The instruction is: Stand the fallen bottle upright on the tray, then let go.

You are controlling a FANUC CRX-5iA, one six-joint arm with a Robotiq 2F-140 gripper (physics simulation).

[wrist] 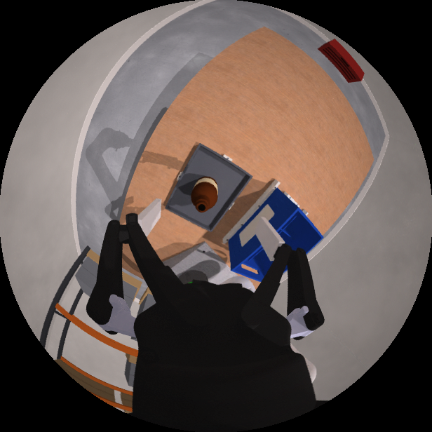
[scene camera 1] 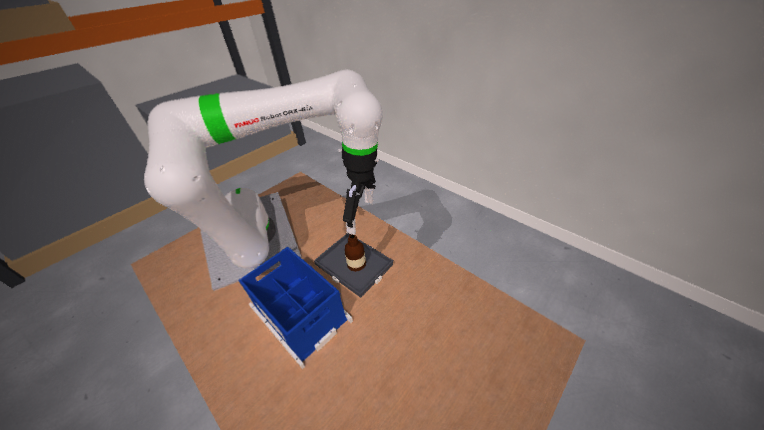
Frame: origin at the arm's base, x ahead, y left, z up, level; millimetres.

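Seen in the pictures: gripper, fingertip midpoint: [scene camera 1: 360, 216].
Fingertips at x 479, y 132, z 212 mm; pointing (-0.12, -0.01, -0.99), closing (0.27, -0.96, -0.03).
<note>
A point is followed by its place in that frame.
The brown bottle [scene camera 1: 354, 252] @[x 447, y 109, z 38 mm] [wrist: 204, 193] with a cream label stands upright on the dark grey tray [scene camera 1: 330, 262] @[x 330, y 79, z -67 mm] [wrist: 231, 175]. In the wrist view its open mouth faces the camera and the tray's floor shows around it. My gripper [scene camera 1: 359, 212] @[x 479, y 132, z 211 mm] [wrist: 210, 216] is open, with its fingers spread wide and nothing between them. It is above the bottle, and its fingertips are clear of the neck. In the scene view the nearer fingertip shows just above the bottle's mouth.
A blue divided crate [scene camera 1: 321, 319] @[x 533, y -153, z 43 mm] [wrist: 237, 257] stands close beside the tray on the wooden board [scene camera 1: 427, 347] @[x 815, y -3, z -72 mm] [wrist: 300, 100]. A rack with orange beams [scene camera 1: 160, 27] is behind the arm. A red object [wrist: 342, 61] lies near the far wall.
</note>
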